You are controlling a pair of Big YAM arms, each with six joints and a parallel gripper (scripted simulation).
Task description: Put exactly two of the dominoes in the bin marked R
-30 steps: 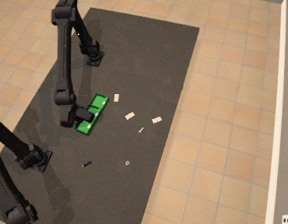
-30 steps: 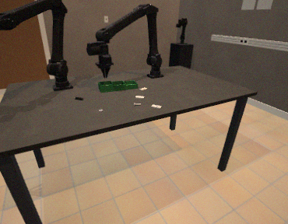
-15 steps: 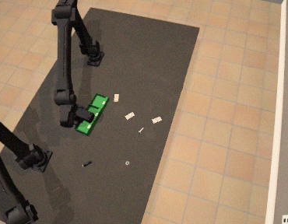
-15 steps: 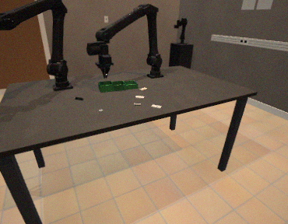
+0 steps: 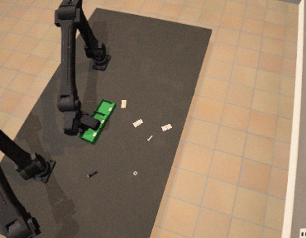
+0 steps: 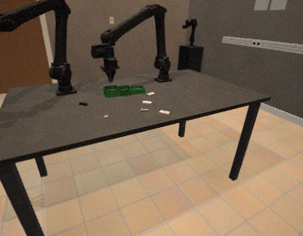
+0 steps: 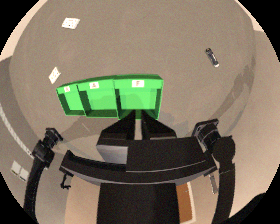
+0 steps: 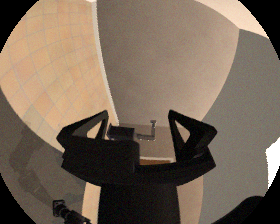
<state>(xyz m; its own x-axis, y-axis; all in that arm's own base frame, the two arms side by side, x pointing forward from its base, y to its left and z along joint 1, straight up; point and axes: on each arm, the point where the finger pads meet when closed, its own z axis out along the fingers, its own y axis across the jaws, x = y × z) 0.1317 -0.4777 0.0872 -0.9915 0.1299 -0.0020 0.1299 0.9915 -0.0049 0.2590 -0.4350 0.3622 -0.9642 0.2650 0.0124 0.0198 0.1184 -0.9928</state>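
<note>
The green bin tray lies 10 mm ahead of my left hand, 80 mm to the left of it and 70 mm below it. Round my left hand: white ring (300 mm ahead, 120 mm to the right, 80 mm below); thin white piece (310 mm ahead, 70 mm to the left, 80 mm below); black piece (100 mm ahead, 190 mm to the right, 80 mm below).
</note>
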